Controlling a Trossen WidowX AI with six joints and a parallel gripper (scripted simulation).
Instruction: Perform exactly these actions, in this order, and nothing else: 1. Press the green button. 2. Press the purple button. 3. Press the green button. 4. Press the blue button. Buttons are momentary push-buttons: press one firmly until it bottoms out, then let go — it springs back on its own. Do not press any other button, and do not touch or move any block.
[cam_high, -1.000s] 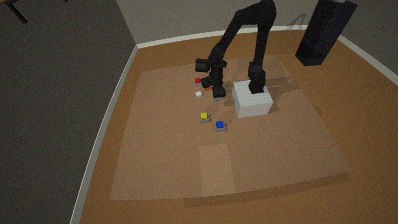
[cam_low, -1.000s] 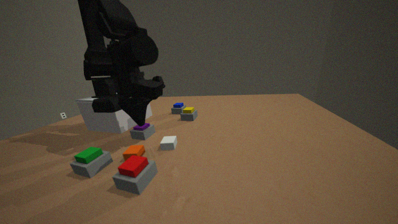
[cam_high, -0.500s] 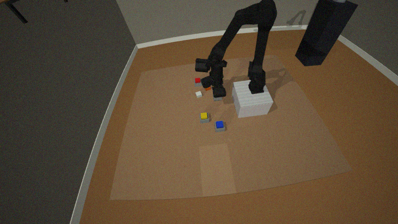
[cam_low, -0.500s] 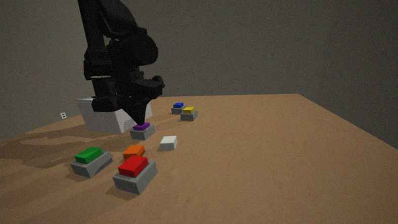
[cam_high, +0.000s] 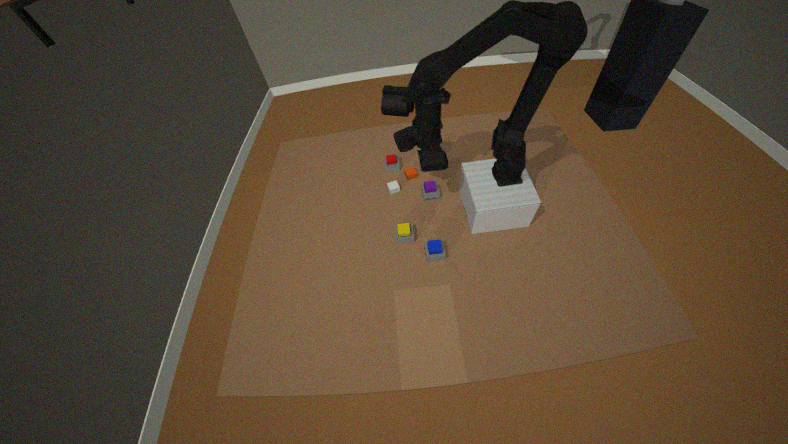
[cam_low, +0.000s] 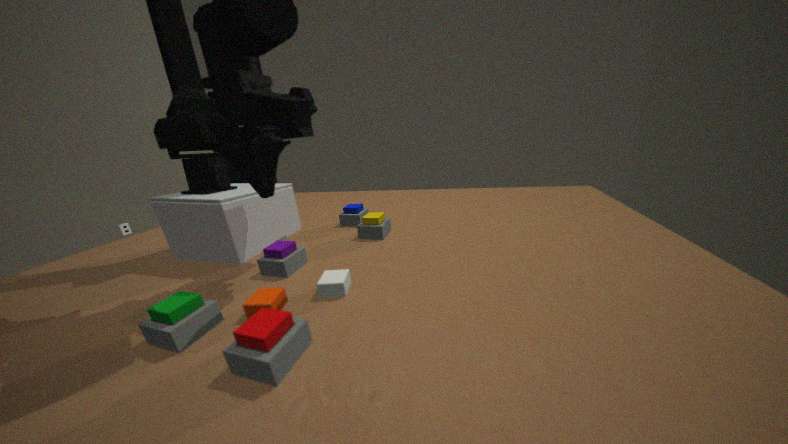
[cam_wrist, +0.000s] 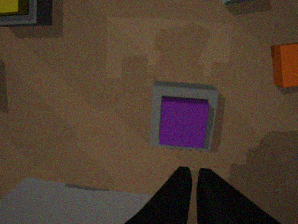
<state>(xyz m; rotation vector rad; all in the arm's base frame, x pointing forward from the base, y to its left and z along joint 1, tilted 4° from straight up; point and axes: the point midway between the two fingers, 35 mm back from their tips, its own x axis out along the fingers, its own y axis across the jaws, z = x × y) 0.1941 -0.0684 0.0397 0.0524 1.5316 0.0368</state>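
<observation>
The green button is 140 mm to the right of my gripper tip, 80 mm below it and 20 mm behind it. Also, from my gripper tip: white block 110 mm ahead, 100 mm below, 40 mm to the right; then orange block 100 mm below, 90 mm to the right, 50 mm ahead; then purple button 80 mm below.
</observation>
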